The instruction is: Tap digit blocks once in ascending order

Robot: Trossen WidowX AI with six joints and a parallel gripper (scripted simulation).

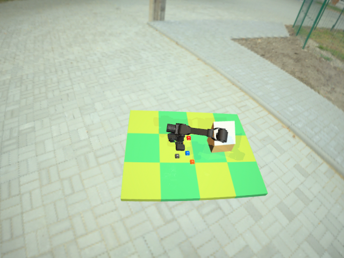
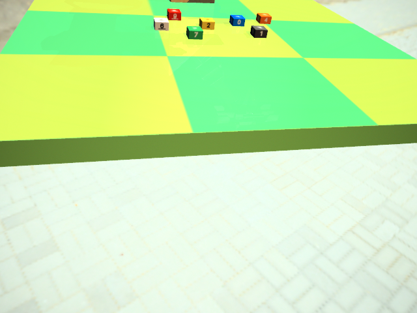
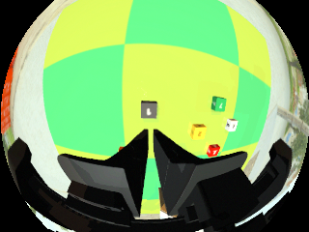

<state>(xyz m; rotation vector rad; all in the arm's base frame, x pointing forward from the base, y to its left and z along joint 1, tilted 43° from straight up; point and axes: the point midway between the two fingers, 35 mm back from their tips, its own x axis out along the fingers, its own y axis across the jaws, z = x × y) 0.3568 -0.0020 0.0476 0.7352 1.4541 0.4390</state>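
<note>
My gripper tip is now 12 cm above the yellow block, 11 cm to the left of it and 8 cm past it. Also, from my gripper tip: blue block (12 cm below, 10 cm behind, 1 cm to the right); orange block (12 cm below, 12 cm behind, 8 cm to the left); black block (12 cm below, 1 cm behind).
</note>
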